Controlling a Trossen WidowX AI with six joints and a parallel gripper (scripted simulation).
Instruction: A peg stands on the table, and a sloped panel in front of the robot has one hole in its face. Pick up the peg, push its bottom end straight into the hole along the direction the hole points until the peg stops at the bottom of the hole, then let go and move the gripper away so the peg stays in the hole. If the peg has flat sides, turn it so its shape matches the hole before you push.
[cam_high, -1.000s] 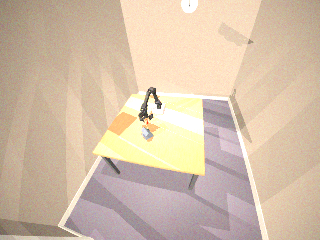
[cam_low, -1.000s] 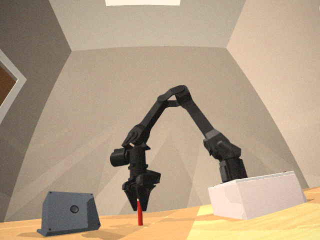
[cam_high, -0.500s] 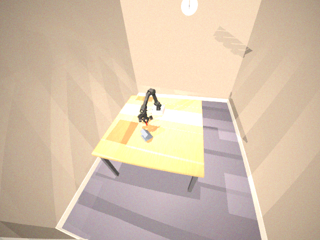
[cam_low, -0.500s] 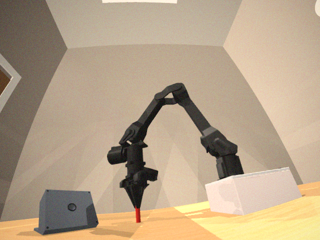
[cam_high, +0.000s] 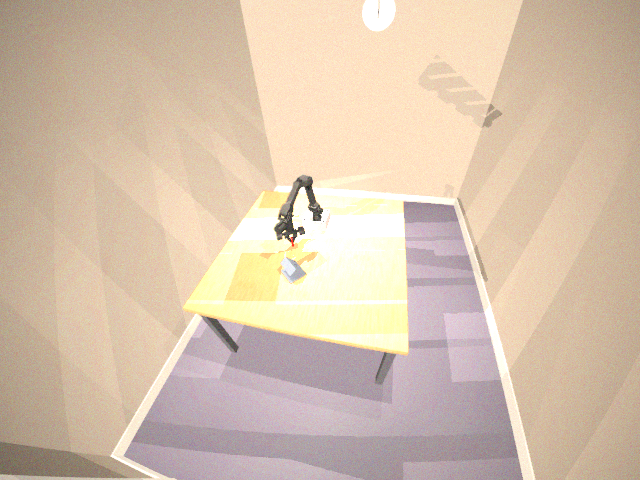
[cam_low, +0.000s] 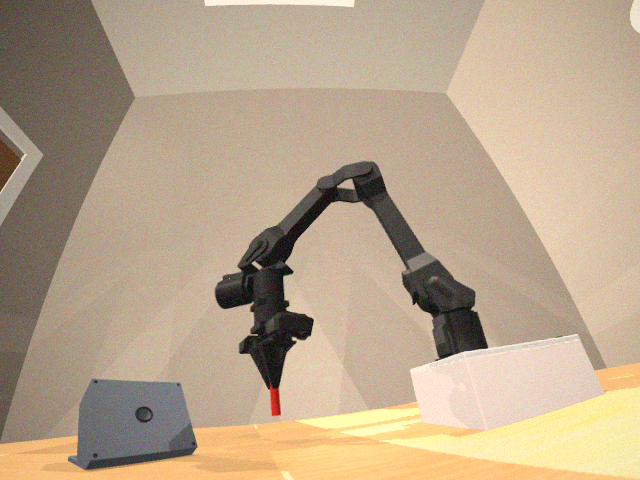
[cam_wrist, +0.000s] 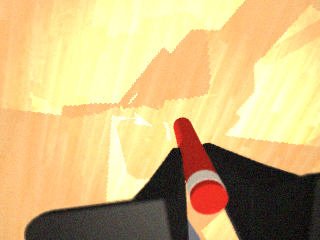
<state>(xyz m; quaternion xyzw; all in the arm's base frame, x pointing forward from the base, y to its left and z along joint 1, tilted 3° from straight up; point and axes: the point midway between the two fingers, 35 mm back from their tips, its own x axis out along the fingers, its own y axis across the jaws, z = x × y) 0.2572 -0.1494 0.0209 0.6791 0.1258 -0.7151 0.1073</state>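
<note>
My gripper tip is now 19 cm short of the grey sloped panel, 4 cm above it and 3 cm to the right of it. From my gripper tip the other things lie so: red peg (2 cm above).
</note>
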